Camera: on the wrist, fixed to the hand. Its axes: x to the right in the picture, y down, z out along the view.
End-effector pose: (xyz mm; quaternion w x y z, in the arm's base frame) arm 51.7 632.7 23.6 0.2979 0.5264 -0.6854 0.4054
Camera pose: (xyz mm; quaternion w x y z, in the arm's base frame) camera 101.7 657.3 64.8 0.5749 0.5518 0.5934 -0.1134
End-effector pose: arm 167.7 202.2 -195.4 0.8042 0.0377 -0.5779 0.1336
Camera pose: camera 222.2 159.4 -195.0 0.3003 0.5350 0.2653 -0.7437
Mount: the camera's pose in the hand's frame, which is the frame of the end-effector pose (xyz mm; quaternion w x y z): 9.2 -55.3 -40.8 0.0090 0.0246 0.2874 -0.9575
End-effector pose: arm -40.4 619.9 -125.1 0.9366 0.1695 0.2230 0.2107
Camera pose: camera -35.2 586.1 -185.4 0.1419 -0.2495 0.4386 -0.8516
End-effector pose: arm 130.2 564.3 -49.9 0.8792 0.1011 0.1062 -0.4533
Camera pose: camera 86.3 536.9 -96.0 0.4591 -0.0511 -0.3393 0.8194
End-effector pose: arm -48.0 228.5 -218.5 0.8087 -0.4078 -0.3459 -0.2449
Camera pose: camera -64.9 163.4 -201.9 0.1178 -0.4178 0.1672 0.8852
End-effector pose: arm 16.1 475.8 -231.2 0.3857 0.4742 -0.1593 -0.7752
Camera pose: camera 24.1 509.8 -291.1 0.7047 -0.3891 -0.5444 0.2361
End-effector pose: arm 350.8 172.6 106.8 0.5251 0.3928 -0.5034 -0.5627
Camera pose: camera 378.3 154.0 45.9 0.3990 -0.6601 -0.5086 0.3825
